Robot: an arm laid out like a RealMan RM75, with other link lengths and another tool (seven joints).
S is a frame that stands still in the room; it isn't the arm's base.
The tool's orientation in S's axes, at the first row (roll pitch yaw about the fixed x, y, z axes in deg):
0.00, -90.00, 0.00
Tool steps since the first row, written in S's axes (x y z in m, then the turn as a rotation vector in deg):
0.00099, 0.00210, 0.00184, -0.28, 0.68, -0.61
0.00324, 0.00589, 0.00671, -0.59, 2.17, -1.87
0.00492, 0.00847, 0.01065, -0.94, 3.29, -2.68
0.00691, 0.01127, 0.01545, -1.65, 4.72, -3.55
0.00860, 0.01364, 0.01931, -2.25, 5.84, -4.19
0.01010, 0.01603, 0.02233, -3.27, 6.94, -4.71
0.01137, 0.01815, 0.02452, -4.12, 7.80, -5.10
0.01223, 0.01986, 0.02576, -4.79, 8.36, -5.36
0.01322, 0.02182, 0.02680, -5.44, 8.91, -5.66
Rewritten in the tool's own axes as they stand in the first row. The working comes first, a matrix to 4 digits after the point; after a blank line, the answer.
The tool's axes in the first row as the columns of a matrix, in S's axes (used below as rounded here):
0.0000, 0.0000, -1.0000
0.0000, 1.0000, 0.0000
1.0000, 0.0000, 0.0000

0.00184, 0.00210, -0.00099, -0.61, 0.68, 0.28
0.00671, 0.00589, -0.00324, -1.87, 2.17, 0.59
0.01065, 0.00847, -0.00492, -2.68, 3.29, 0.94
0.01545, 0.01127, -0.00691, -3.55, 4.72, 1.65
0.01931, 0.01364, -0.00860, -4.19, 5.84, 2.25
0.02233, 0.01603, -0.01010, -4.71, 6.94, 3.27
0.02452, 0.01815, -0.01137, -5.10, 7.80, 4.12
0.02576, 0.01986, -0.01223, -5.36, 8.36, 4.79
0.02680, 0.02182, -0.01322, -5.66, 8.91, 5.44

